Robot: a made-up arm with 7 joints. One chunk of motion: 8 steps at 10 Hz.
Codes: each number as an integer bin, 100 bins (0 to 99) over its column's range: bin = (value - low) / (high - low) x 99, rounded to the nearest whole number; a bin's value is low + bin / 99 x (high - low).
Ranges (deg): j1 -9..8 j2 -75..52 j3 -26..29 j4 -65..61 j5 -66..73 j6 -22..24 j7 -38..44
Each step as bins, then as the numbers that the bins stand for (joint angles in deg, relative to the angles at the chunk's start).
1 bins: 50 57 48 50 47 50 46
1 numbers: -0.41 -1.88 0.67 -1.36 -0.01 1.23 0.10
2 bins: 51 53 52 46 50 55 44
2 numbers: -0.24 -7.01 2.89 -6.45 4.20 3.56 -1.56
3 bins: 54 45 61 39 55 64 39
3 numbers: 0.27 -17.27 7.89 -15.36 11.22 7.74 -5.70
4 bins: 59 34 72 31 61 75 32
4 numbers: 1.13 -31.38 14.00 -25.55 19.65 12.85 -11.49
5 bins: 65 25 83 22 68 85 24
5 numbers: 2.16 -42.93 20.11 -37.00 29.47 17.49 -18.12
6 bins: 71 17 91 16 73 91 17
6 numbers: 3.19 -53.19 24.56 -44.64 36.49 20.28 -23.92
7 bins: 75 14 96 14 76 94 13
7 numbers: 3.88 -57.04 27.33 -47.18 40.71 21.68 -27.23
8 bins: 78 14 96 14 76 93 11
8 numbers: 4.39 -57.04 27.33 -47.18 40.71 21.21 -28.89
